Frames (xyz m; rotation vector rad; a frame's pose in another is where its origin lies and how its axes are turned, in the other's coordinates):
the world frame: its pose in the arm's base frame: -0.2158 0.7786 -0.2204 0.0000 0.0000 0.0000
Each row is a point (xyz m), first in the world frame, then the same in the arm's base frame.
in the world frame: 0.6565 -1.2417 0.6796
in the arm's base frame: 0.4407 -0.4631 0.4592
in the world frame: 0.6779 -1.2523 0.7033
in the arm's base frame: 0.4621 -0.4737 0.4829
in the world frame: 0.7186 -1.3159 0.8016
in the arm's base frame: 0.5028 -0.5373 0.5812
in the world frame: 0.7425 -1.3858 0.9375
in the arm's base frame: 0.5267 -0.6072 0.7171
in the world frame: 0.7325 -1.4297 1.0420
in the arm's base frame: 0.5167 -0.6511 0.8216
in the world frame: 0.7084 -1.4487 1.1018
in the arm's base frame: 0.4926 -0.6701 0.8814
